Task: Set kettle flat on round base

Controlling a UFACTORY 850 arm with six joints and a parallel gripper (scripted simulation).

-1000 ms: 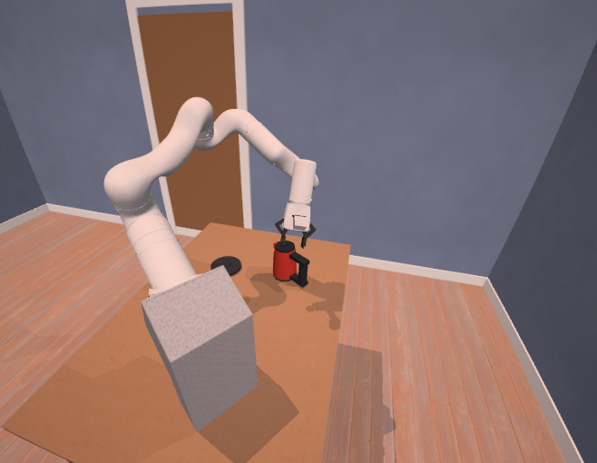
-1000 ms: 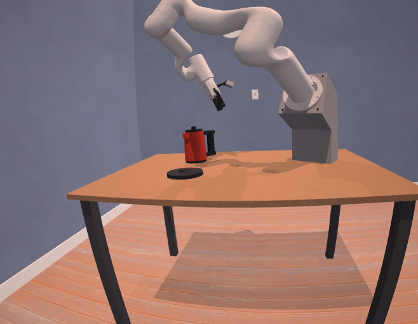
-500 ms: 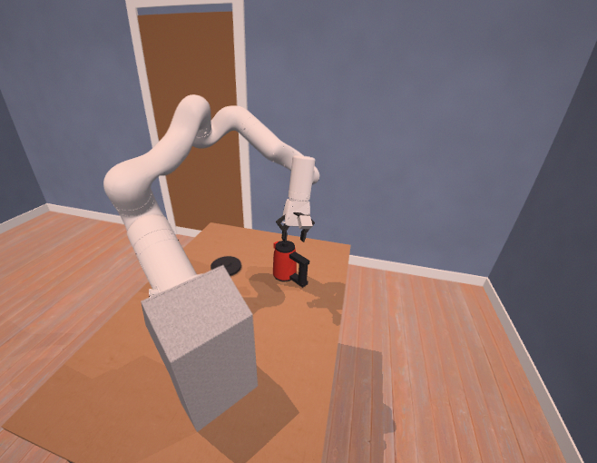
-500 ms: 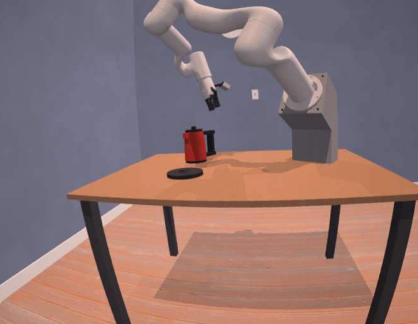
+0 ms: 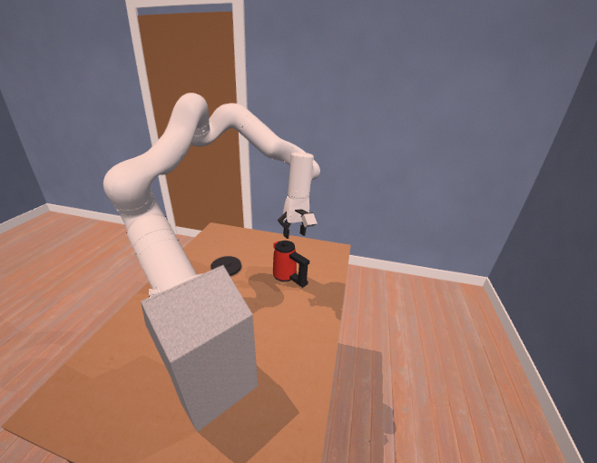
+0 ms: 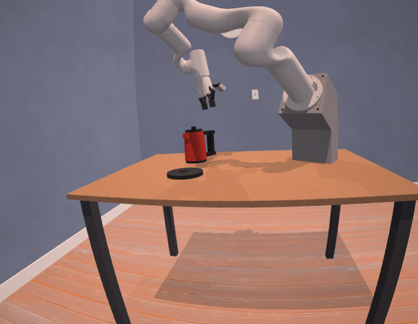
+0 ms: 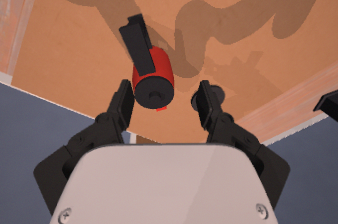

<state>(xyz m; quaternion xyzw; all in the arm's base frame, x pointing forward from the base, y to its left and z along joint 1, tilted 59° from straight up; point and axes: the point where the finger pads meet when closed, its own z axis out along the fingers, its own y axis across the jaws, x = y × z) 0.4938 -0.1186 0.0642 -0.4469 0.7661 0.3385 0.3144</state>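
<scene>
Now: the red kettle 20 cm below my hand, 5 cm to the left of it and 4 cm ahead of it. Also, from my hand: round black base (34 cm to the left, 28 cm below, 9 cm behind).
</scene>
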